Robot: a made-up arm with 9 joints. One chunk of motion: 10 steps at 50 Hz.
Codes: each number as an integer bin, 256 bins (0 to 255) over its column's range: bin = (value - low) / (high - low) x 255, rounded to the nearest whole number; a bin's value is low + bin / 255 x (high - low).
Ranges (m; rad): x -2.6..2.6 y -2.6..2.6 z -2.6..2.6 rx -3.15..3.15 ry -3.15..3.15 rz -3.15..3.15
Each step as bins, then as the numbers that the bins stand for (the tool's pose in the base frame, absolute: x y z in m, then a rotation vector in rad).
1 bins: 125 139 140 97 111 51
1 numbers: -0.0510 0.2345 0.2549 -0.7535 -0.4076 -1.8900
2 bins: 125 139 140 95 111 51
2 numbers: -0.0510 0.2345 0.2549 -0.8029 -0.4076 -1.8900
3 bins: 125 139 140 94 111 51
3 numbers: -0.0510 0.2345 0.2549 -0.8276 -0.4076 -1.8900
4 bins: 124 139 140 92 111 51
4 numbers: -0.0714 0.2345 0.2549 -0.8771 -0.4076 -1.8900
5 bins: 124 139 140 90 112 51
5 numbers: -0.0714 0.2345 0.2549 -0.9265 -0.3829 -1.8900
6 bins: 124 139 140 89 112 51
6 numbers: -0.0714 0.2345 0.2549 -0.9512 -0.3829 -1.8900
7 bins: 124 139 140 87 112 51
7 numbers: -0.0714 0.2345 0.2549 -1.0006 -0.3829 -1.8900
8 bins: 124 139 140 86 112 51
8 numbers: -0.0714 0.2345 0.2549 -1.0253 -0.3829 -1.8900
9 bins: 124 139 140 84 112 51
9 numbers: -0.0714 0.2345 0.2549 -1.0747 -0.3829 -1.8900
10 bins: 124 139 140 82 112 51
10 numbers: -0.0714 0.2345 0.2549 -1.1241 -0.3829 -1.8900
